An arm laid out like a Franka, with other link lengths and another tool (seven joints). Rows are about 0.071 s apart.
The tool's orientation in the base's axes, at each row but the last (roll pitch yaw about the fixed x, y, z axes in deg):
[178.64 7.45 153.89]
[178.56 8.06 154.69]
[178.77 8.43 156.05]
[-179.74 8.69 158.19]
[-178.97 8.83 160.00]
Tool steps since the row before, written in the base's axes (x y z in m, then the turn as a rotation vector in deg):
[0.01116 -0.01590 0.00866 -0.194 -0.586 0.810]
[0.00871 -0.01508 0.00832 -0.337 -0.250 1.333]
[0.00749 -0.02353 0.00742 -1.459 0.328 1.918]
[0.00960 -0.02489 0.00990 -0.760 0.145 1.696]
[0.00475 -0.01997 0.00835 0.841 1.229 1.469]
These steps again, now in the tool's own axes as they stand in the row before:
[-0.01800 -0.00921 -0.00660 -0.188 -0.593 -0.807]
[-0.01535 -0.00975 -0.00648 0.009 -0.336 -1.356]
[-0.01731 -0.01835 -0.00533 1.170 -0.247 -2.118]
[-0.01945 -0.01957 -0.00695 0.495 -0.156 -1.791]
[-0.01244 -0.01726 -0.00621 -0.591 1.417 -1.421]

